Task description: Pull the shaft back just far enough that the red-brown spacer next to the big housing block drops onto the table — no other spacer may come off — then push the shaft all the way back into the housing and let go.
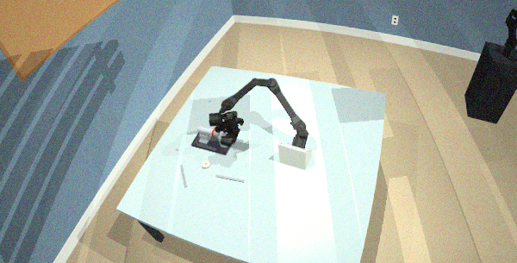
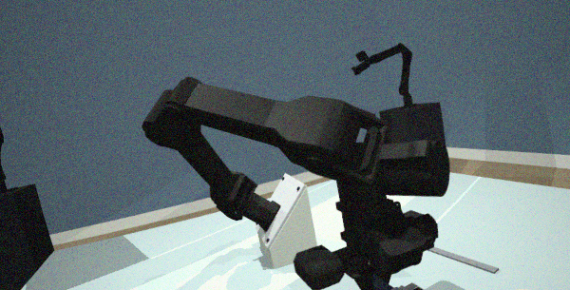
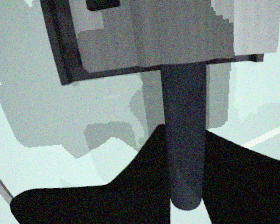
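Now: gripper tip 7 cm short of the shaft and 3 cm below it. From my gripper tip the other things lie so: fixture: 15 cm ahead, 1 cm to the left; red-brown spacer: 12 cm ahead, 3 cm above; grey washer: 16 cm ahead, 11 cm to the right, 4 cm below.
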